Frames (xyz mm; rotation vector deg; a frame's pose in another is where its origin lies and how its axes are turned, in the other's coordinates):
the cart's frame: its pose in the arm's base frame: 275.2 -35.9 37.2 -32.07 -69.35 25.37
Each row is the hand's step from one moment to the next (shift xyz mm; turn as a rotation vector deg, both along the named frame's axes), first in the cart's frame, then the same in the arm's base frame.
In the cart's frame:
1: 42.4 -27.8 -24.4 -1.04 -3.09 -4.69
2: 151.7 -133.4 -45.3 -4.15 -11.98 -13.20
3: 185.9 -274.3 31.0 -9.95 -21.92 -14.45
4: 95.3 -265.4 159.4 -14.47 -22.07 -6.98
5: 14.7 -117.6 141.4 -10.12 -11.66 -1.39
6: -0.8 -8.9 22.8 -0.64 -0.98 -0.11
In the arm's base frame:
1: 36.6 -0.5 42.8 4.24 -3.83 -0.02
2: 91.6 -21.6 184.4 11.65 -14.07 1.06
3: 32.4 -99.0 316.1 11.36 -25.54 2.59
4: -117.4 -124.8 274.9 2.89 -27.12 1.17
5: -127.7 -60.0 118.9 -1.40 -15.42 -0.66
6: -21.8 -3.7 10.6 -0.06 -1.17 0.10

